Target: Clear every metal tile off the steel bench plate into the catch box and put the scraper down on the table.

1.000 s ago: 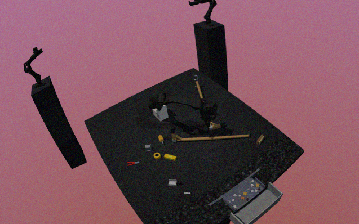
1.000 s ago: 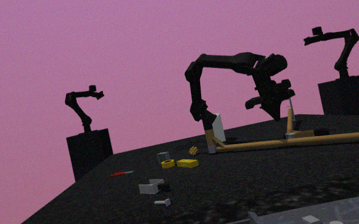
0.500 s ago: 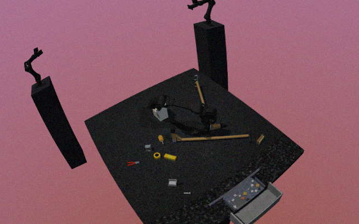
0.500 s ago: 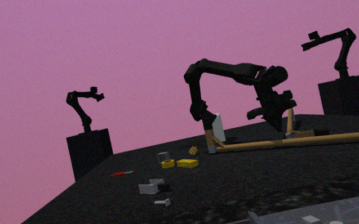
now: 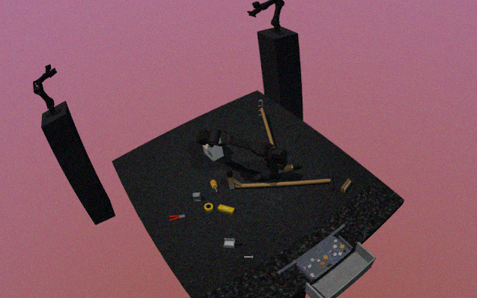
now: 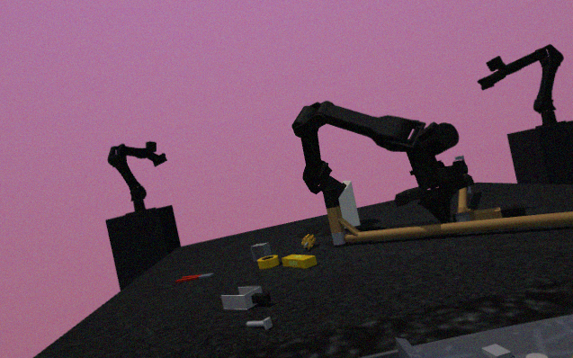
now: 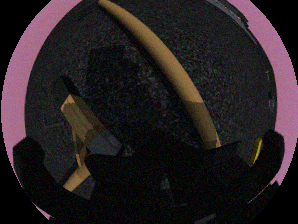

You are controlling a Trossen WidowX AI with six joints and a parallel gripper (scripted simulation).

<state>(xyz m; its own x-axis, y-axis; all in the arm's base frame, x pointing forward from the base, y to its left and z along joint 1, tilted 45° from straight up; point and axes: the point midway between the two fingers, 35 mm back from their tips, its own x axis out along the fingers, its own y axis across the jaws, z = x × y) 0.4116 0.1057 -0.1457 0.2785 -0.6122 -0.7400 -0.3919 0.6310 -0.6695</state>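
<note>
Now: the long scraper 60 mm ahead of my gripper tip and 50 mm above it. From my gripper tip the other things lie so: yellow tape ring (420 mm to the right, 40 mm behind); then yellow block (350 mm to the right, 40 mm ahead); then yellow-handled screwdriver (320 mm to the right, 160 mm behind).
</note>
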